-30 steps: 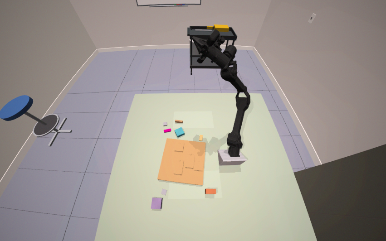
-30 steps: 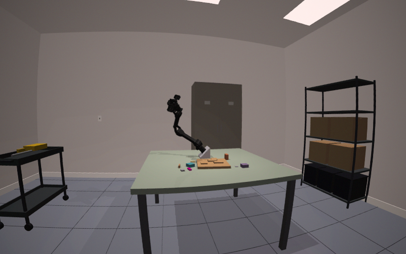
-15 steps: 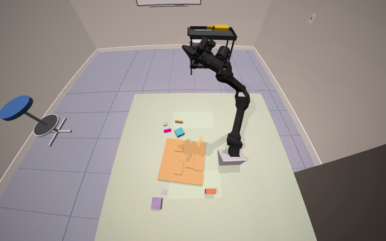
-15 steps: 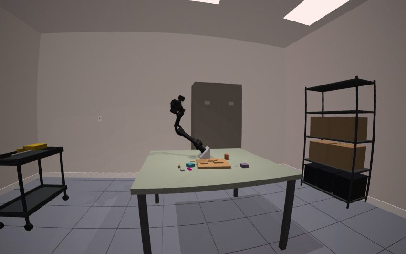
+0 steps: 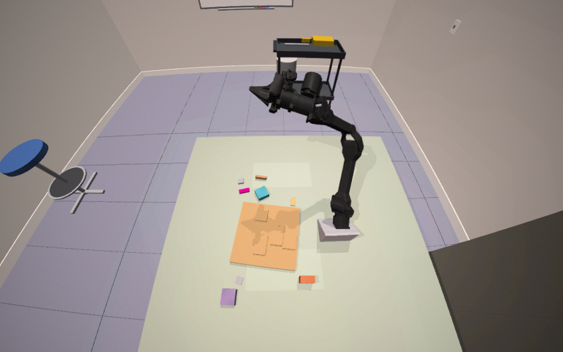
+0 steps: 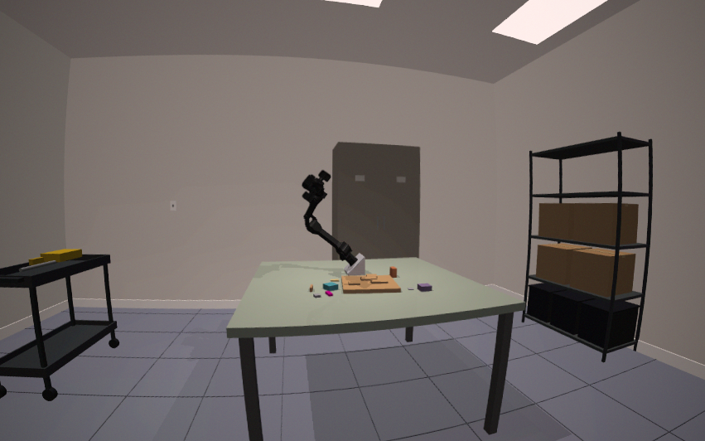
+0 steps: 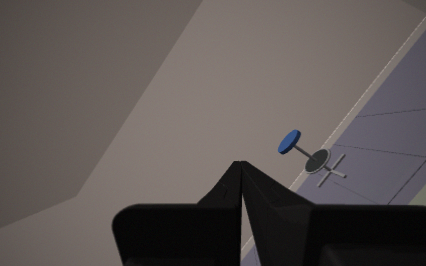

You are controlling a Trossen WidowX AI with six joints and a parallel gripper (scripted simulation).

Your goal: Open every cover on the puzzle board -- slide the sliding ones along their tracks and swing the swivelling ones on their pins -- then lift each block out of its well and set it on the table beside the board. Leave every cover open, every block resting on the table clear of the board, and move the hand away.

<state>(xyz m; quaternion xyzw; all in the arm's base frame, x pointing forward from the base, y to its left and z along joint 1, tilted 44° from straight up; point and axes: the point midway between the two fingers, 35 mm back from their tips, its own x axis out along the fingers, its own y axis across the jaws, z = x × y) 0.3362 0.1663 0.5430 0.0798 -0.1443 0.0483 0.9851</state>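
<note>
The teal block is 80 mm to the left of my gripper tip and 550 mm below it. The rest, counted from my gripper tip: orange stick (10 mm ahead, 20 mm to the right, 550 mm below); orange block (230 mm behind, 490 mm to the left, 540 mm below); magenta bar (90 mm ahead, 70 mm to the left, 560 mm below).
</note>
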